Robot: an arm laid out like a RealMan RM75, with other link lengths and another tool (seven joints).
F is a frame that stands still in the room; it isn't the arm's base.
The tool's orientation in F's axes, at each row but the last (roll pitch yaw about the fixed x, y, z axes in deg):
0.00 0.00 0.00
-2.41 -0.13 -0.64
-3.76 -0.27 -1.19
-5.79 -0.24 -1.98
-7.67 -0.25 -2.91
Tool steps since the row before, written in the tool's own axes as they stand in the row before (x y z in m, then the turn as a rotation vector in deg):
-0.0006 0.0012 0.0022 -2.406 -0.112 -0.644
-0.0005 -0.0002 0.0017 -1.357 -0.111 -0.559
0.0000 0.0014 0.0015 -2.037 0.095 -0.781
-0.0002 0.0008 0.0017 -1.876 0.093 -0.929
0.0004 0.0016 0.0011 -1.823 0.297 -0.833
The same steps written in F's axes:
-0.0006 0.0012 0.0022 -2.406 -0.112 -0.644
-0.0005 -0.0001 0.0017 -1.357 -0.119 -0.557
0.0000 0.0015 0.0014 -2.032 0.086 -0.795
-0.0002 0.0010 0.0016 -1.871 0.063 -0.941
0.0005 0.0017 0.0009 -1.808 0.275 -0.873

